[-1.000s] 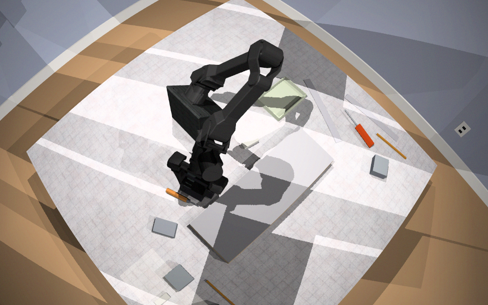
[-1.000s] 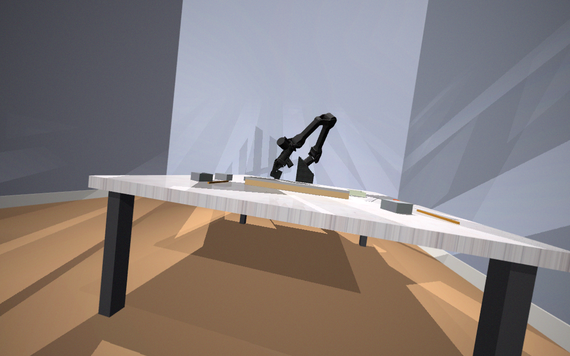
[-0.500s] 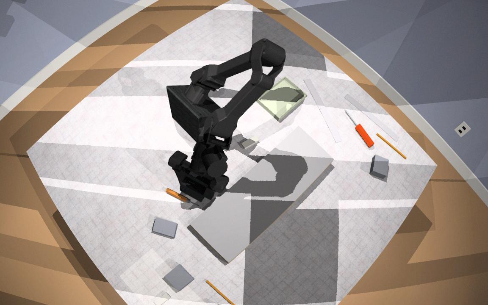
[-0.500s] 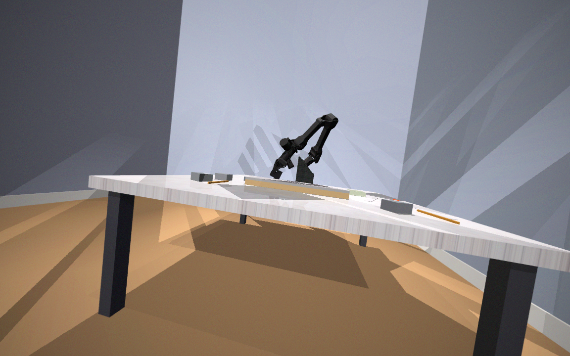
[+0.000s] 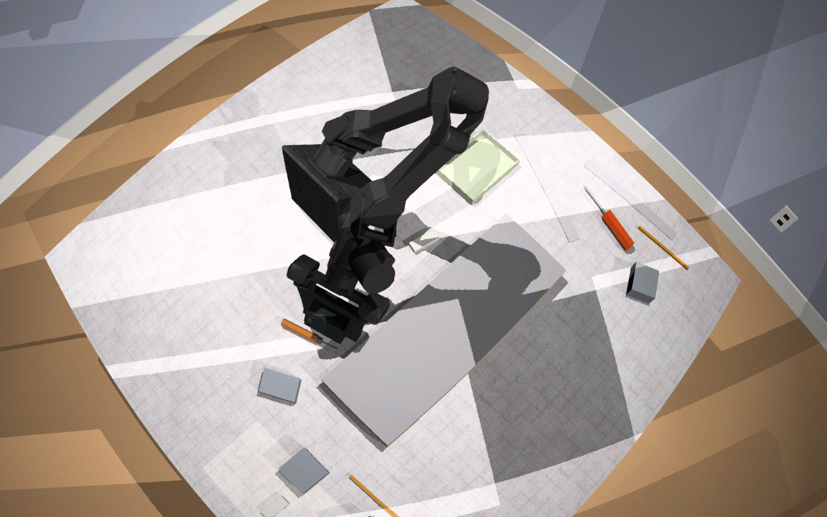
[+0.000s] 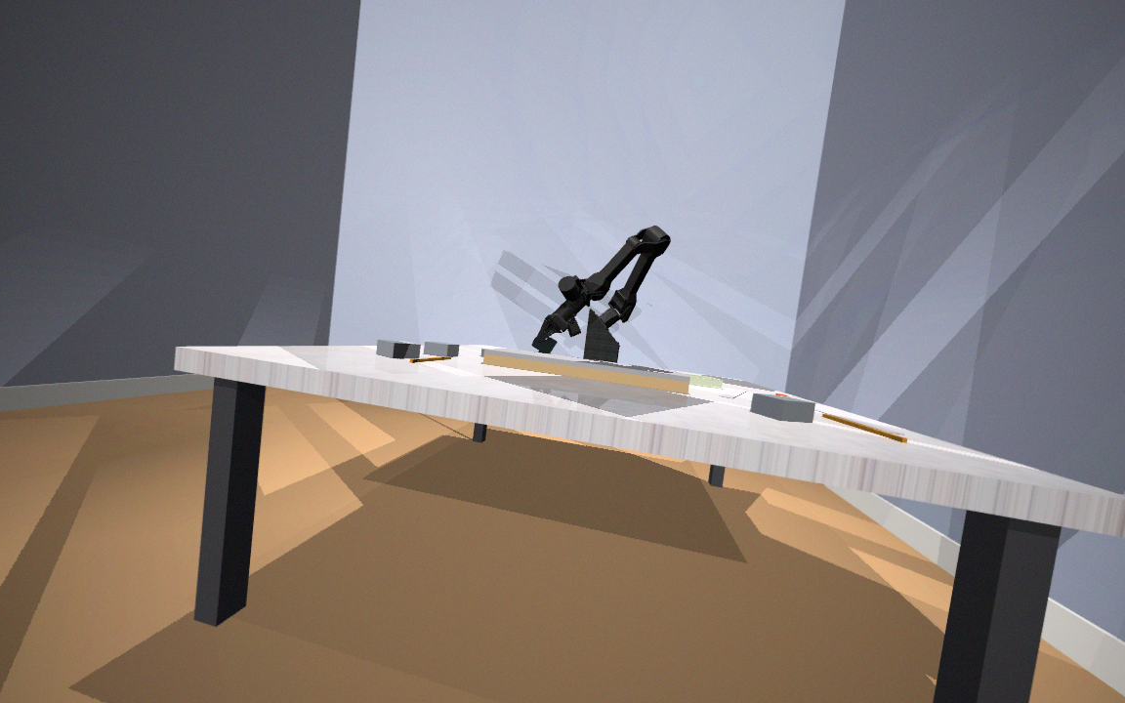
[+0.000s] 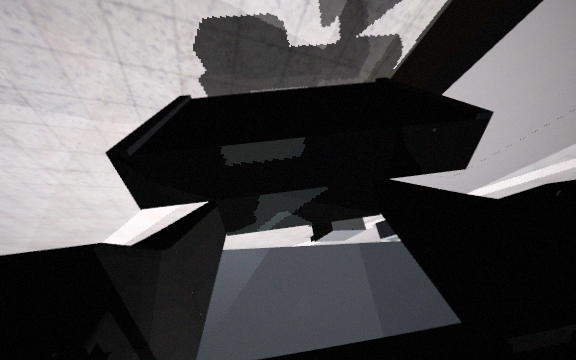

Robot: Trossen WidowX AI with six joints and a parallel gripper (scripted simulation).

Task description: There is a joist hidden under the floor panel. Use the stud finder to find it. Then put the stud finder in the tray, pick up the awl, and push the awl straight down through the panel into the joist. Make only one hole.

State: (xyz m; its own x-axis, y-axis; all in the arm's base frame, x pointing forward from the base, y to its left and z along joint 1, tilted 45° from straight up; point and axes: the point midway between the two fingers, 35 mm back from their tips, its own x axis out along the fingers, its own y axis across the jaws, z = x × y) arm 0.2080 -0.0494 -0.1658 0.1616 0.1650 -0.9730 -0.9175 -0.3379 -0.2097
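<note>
Now: the stud finder 20 mm behind my gripper tip and 10 mm below it. From my gripper tip the other things lie so: pale green tray (490 mm to the left, 100 mm behind, 60 mm below); then awl (70 mm below, 30 mm to the right, 10 mm behind).
</note>
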